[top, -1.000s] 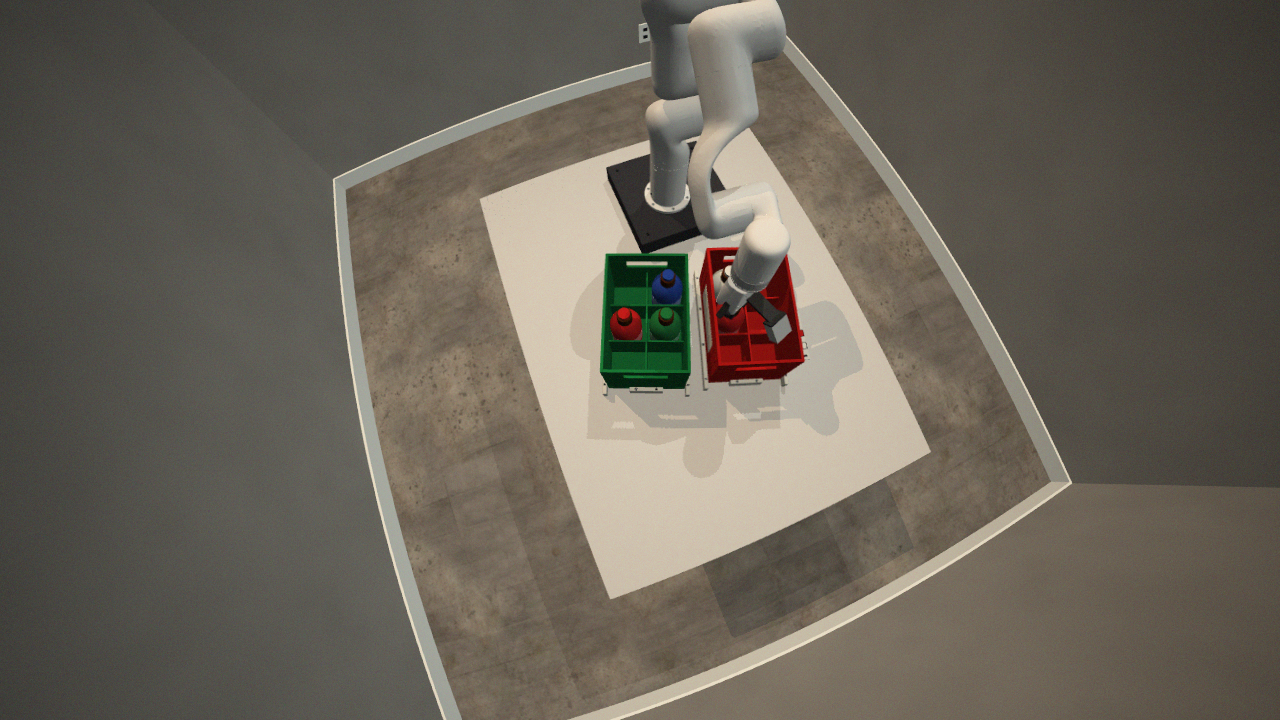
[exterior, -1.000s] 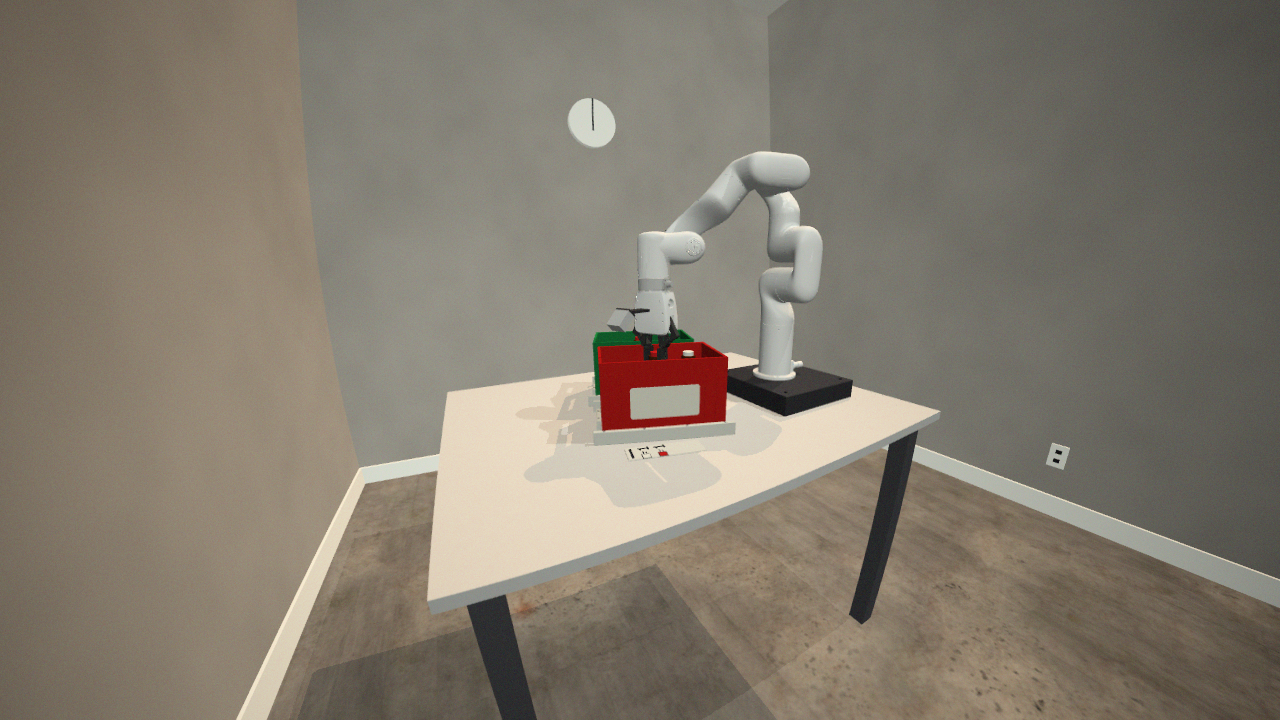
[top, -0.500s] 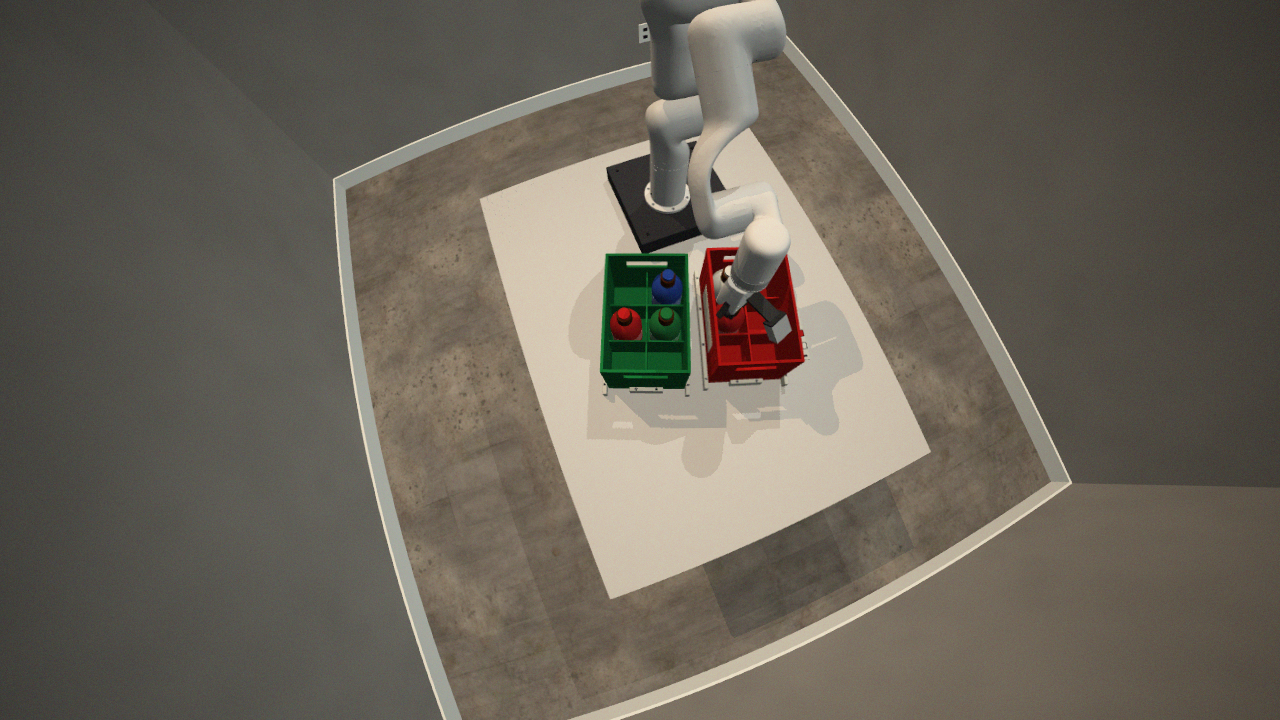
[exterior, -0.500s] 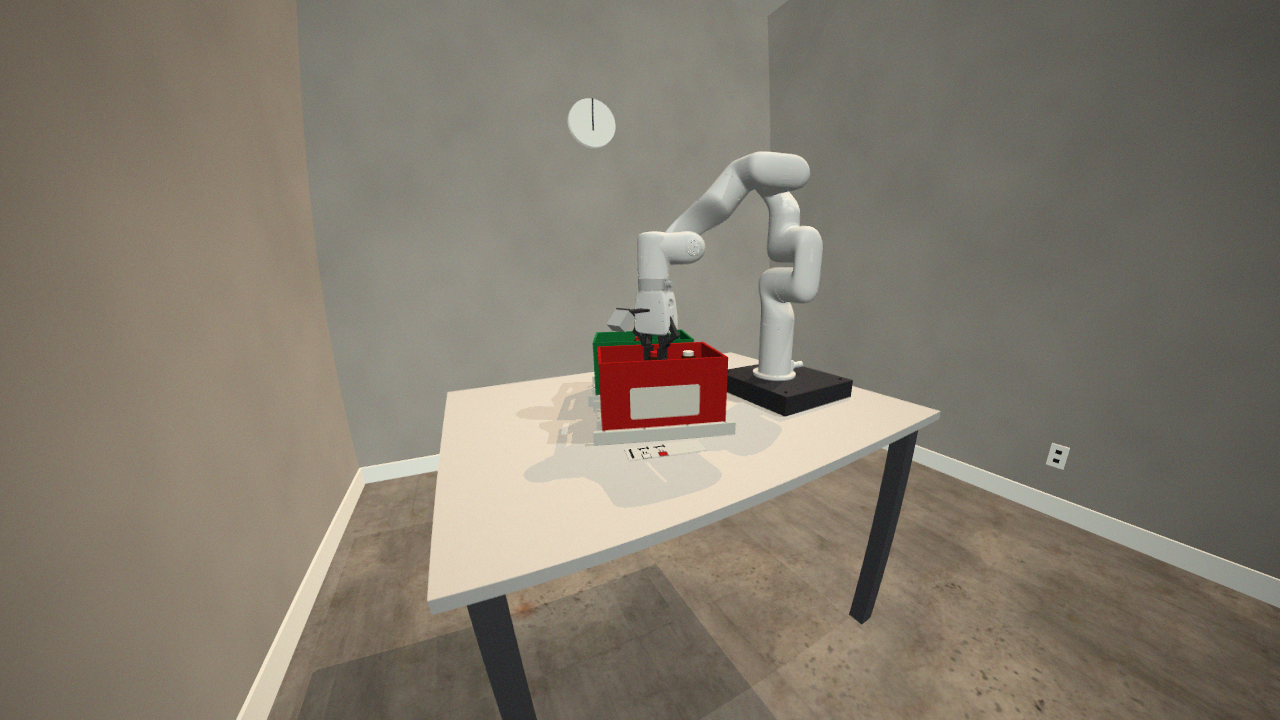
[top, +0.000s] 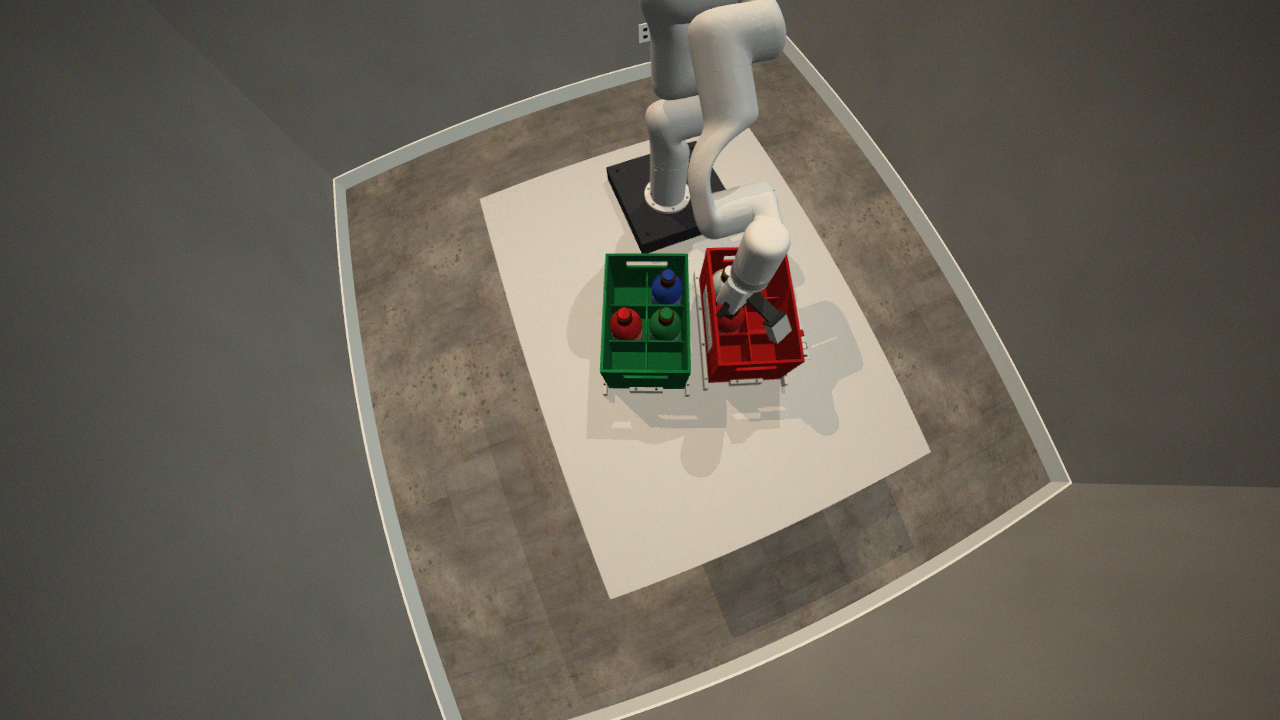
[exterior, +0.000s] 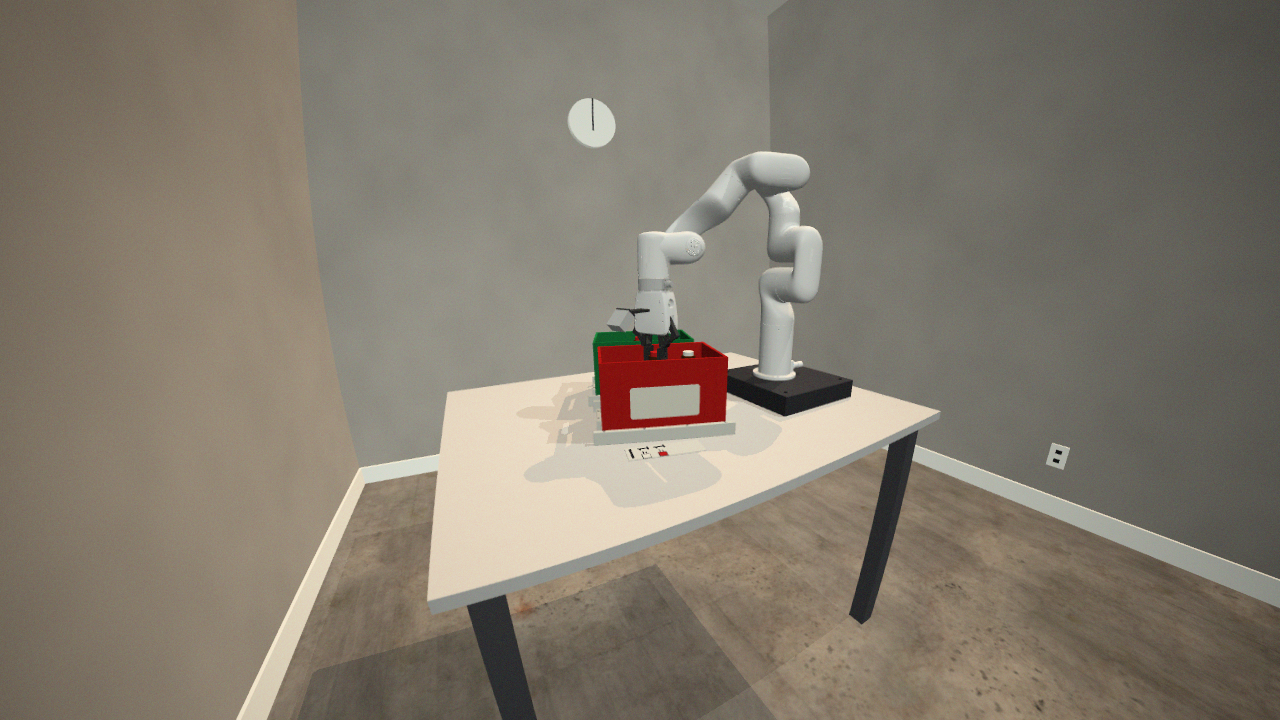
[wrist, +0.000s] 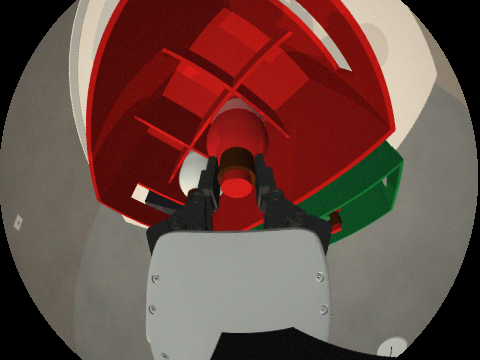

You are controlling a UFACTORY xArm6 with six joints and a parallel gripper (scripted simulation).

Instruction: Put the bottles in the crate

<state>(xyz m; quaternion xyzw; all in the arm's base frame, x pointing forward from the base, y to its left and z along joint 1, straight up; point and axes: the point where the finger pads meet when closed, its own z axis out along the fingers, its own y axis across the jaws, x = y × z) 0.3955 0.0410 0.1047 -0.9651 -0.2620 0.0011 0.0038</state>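
The red crate lies 80 mm below my hand, 40 mm to the left of it and 10 mm ahead of it. Also, from my hand: green bottle 150 mm to the right, 70 mm below, 20 mm behind; then white bottle 80 mm behind, 70 mm below, 20 mm to the left; then blue bottle 120 mm to the right, 100 mm behind, 70 mm below.
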